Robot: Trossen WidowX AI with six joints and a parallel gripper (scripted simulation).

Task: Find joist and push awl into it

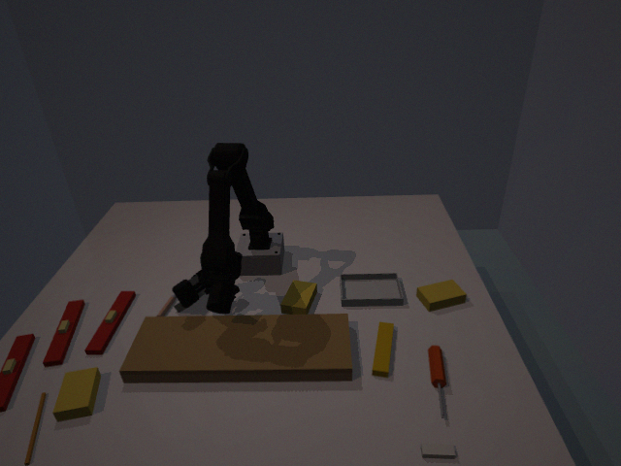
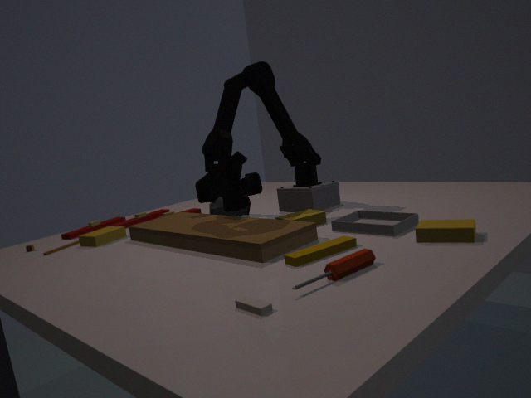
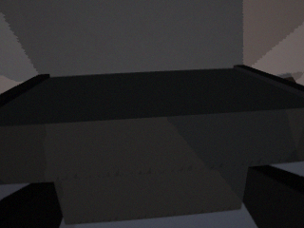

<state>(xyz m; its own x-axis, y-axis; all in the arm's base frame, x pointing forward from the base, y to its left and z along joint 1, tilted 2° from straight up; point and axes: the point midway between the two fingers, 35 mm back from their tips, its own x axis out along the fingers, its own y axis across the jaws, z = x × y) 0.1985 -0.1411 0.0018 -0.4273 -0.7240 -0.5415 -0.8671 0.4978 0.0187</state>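
Now: gripper tip 1 cm to the right of the stud finder and 1 cm past it. The rest, counted from my gripper tip: thin stick (41 cm ahead, 22 cm to the right, 5 cm below); awl (6 cm to the right, 5 cm below, 1 cm ahead); grey tray (49 cm to the left, 4 cm below, 4 cm behind).
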